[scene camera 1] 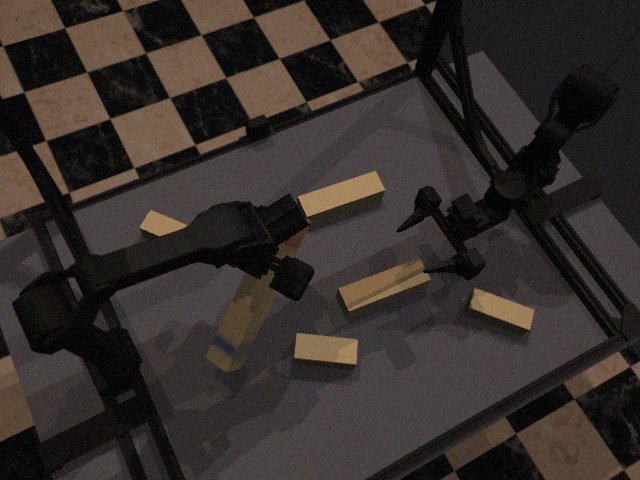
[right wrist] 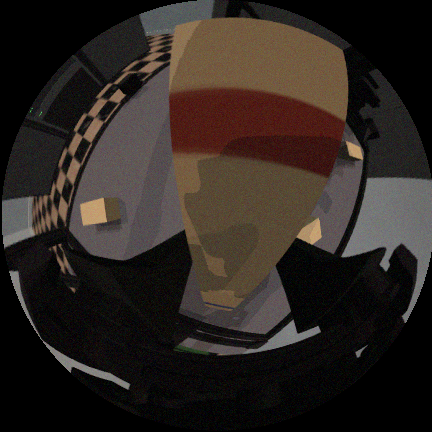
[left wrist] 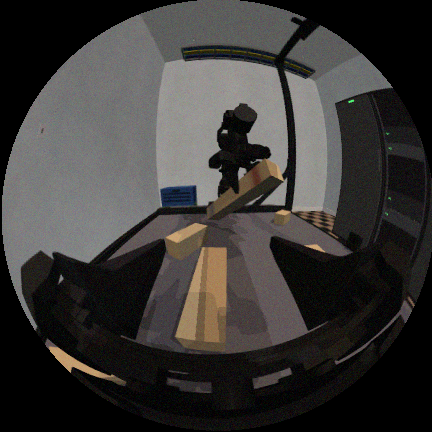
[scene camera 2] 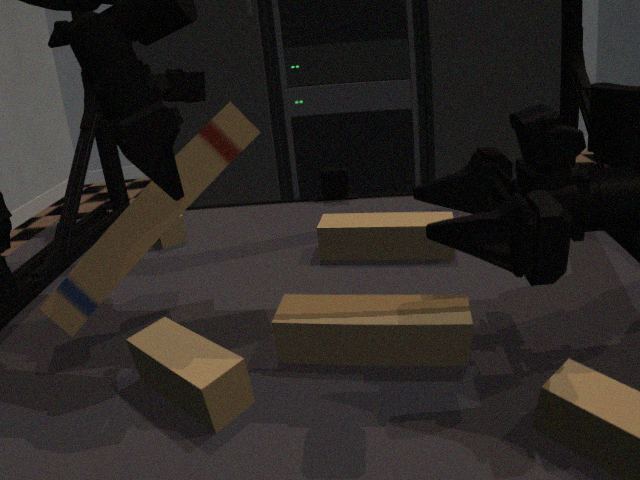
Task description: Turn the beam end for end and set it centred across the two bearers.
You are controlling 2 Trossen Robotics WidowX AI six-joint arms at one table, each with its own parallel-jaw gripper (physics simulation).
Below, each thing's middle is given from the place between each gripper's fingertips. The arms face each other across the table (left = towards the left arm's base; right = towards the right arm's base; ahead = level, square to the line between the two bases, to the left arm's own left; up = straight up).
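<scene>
My right hand is 3 cm to the left of the beam [scene camera 2: 153, 211], 2 cm short of it and 2 cm above it. The beam lies 28 cm to the right of my left hand, 6 cm behind it and 1 cm below it.
</scene>
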